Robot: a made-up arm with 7 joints.
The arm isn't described. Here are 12 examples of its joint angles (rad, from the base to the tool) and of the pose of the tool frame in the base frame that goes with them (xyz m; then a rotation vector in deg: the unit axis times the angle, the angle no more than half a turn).
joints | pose
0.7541 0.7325 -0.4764 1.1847 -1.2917 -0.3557 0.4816 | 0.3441 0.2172 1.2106 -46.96 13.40 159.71
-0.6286 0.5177 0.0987 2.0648 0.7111 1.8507 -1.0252 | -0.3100 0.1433 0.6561 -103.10 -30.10 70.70
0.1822 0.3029 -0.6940 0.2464 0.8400 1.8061 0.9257 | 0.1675 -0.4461 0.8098 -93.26 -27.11 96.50
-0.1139 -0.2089 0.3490 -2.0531 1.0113 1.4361 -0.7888 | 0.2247 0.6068 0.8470 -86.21 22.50 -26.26
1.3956 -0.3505 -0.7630 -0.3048 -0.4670 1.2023 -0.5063 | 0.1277 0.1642 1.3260 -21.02 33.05 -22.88
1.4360 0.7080 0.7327 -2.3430 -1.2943 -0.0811 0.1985 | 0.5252 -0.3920 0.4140 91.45 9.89 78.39
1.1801 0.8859 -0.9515 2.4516 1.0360 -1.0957 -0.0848 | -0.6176 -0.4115 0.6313 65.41 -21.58 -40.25
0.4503 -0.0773 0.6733 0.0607 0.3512 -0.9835 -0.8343 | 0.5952 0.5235 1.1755 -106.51 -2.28 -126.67
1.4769 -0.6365 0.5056 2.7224 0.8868 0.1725 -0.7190 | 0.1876 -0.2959 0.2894 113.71 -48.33 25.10
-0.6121 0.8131 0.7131 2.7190 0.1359 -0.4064 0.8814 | -0.5451 -0.3086 0.9374 27.25 8.43 -3.44
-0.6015 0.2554 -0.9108 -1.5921 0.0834 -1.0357 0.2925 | -0.0548 0.3997 0.0584 -62.33 -78.39 -70.14
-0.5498 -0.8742 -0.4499 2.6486 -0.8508 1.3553 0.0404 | -0.1508 0.1864 0.9352 85.31 4.10 -134.57
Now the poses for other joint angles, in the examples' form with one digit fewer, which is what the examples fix.
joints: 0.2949 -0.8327 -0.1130 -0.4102 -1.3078 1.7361 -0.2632
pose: 0.021 0.514 1.003 -66.8 39.4 56.2
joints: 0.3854 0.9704 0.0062 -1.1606 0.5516 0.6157 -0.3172
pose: 0.715 -0.076 0.932 -50.9 82.0 -124.3
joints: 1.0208 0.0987 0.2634 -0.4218 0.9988 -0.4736 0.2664
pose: 0.540 0.551 1.319 -24.4 23.4 -139.1
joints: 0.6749 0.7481 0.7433 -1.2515 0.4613 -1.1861 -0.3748
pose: 0.159 0.184 1.508 -7.0 8.6 -160.5
